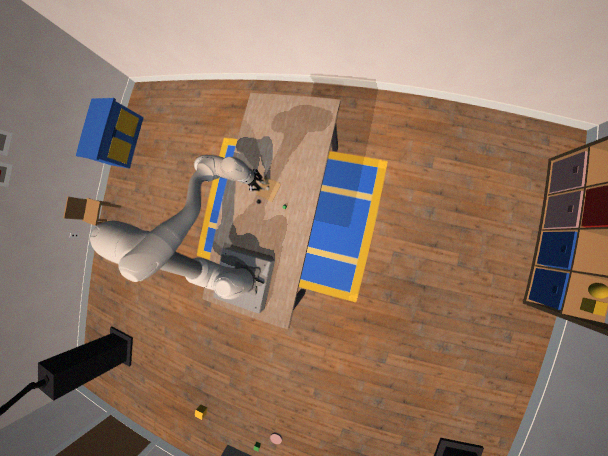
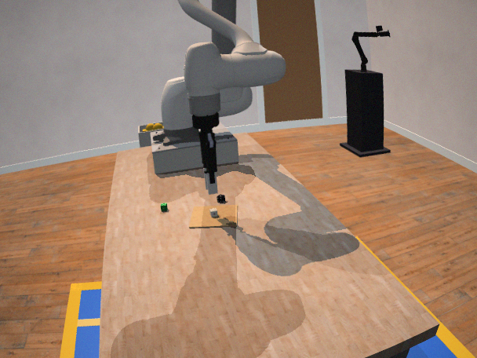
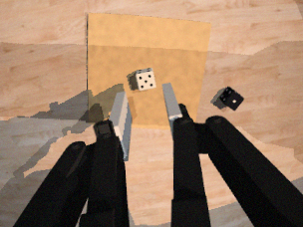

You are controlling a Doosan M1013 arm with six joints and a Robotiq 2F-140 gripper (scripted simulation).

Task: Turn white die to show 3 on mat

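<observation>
My hand is 10 cm above the white die. Also, from my hand: black die (10 cm behind, 5 cm to the left, 11 cm below); then tan mat (11 cm below); then green die (11 cm behind, 14 cm to the right, 11 cm below).
</observation>
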